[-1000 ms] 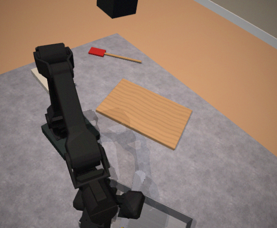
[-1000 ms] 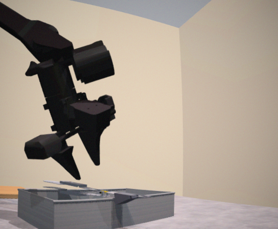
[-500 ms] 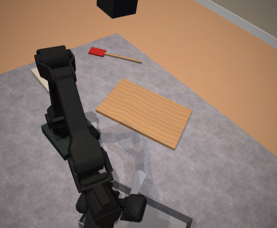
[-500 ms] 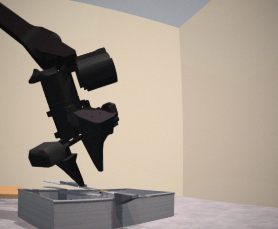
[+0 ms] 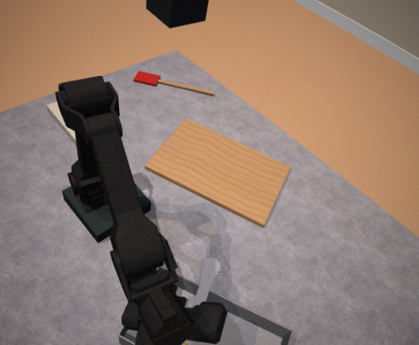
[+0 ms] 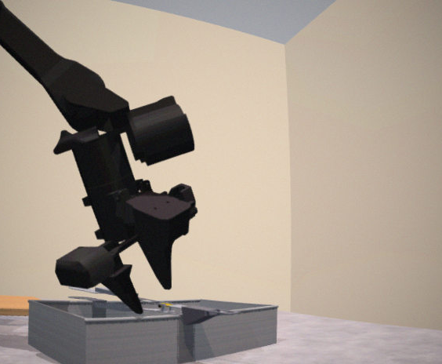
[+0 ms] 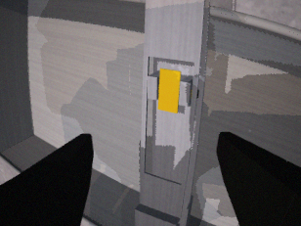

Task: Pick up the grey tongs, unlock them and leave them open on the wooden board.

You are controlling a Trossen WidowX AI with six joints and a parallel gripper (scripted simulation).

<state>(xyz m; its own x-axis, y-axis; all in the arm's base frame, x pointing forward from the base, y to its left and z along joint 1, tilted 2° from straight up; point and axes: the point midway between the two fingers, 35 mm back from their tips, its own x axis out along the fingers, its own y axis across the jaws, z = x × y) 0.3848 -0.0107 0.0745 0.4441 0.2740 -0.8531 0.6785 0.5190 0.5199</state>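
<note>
Right now the yellow lock piece is 2 cm to the right of my gripper tip and 1 cm ahead of it. From my gripper tip the other things lie so: grey roasting tin 4 cm to the left, 4 cm below, 1 cm ahead; wooden board 36 cm to the left, 34 cm behind, 6 cm below; cream block 70 cm behind, 11 cm to the left, 6 cm below.
</note>
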